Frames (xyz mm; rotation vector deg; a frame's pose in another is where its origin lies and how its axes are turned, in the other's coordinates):
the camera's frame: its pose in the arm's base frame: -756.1 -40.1 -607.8 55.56 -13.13 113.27
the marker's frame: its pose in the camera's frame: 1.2 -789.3 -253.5 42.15 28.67 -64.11
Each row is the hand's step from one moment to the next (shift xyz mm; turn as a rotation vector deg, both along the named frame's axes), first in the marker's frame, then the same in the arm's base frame.
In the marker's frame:
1: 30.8 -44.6 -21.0 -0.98 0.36 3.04
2: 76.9 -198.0 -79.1 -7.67 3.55 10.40
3: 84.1 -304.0 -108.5 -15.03 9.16 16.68
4: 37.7 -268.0 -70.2 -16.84 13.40 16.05
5: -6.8 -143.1 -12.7 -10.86 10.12 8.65
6: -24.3 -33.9 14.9 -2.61 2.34 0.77
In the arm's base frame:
1: -5.6 12.8 -56.4 2.76 -0.50 1.56
2: -11.9 1.7 -226.3 8.70 -5.05 8.85
3: -6.2 -28.1 -332.3 12.85 -9.57 18.20
4: 18.6 -56.6 -273.2 10.90 -10.00 22.40
5: 33.3 -53.1 -129.5 4.95 -6.15 15.26
6: 24.8 -32.1 -17.7 -0.02 -1.64 3.19

